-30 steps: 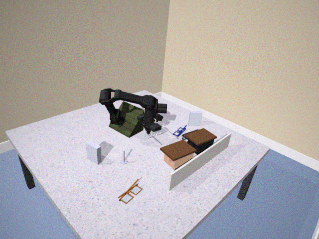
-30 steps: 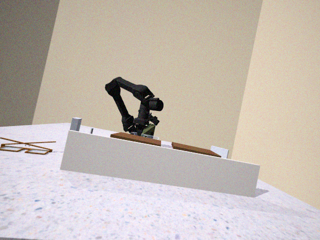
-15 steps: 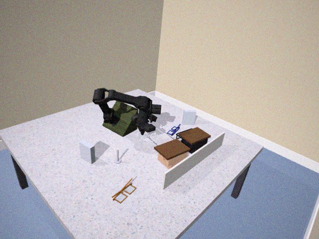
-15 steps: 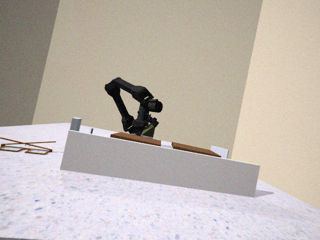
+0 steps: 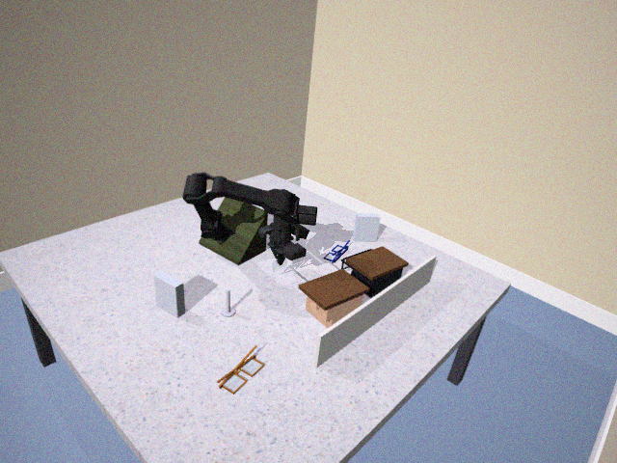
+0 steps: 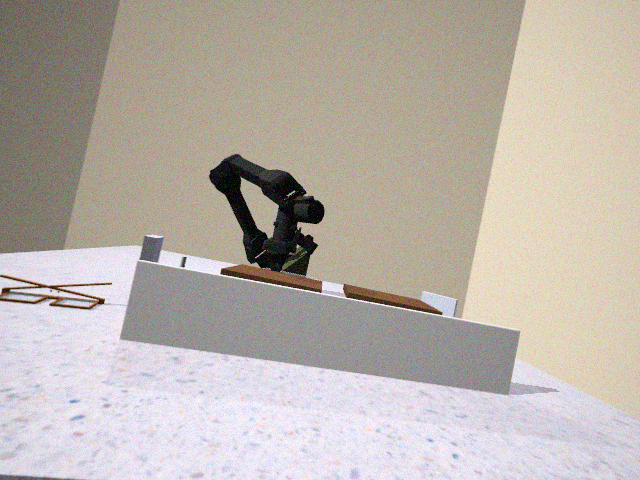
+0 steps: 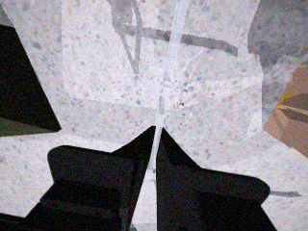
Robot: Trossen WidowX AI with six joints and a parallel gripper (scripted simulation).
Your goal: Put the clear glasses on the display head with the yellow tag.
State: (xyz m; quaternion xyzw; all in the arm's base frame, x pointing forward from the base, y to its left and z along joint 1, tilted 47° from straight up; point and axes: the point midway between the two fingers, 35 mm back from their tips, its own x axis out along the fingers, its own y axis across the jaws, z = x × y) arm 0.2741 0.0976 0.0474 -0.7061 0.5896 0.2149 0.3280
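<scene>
The skin-coloured head lies 200 mm ahead of my gripper tip, 20 mm to the left of it and 10 mm below it. Round my gripper tip: metal stand post 220 mm to the right, 50 mm below, 40 mm ahead; then white wall 330 mm ahead, 130 mm to the left, 20 mm below; then dark head 240 mm to the left, 180 mm ahead, 10 mm below.
</scene>
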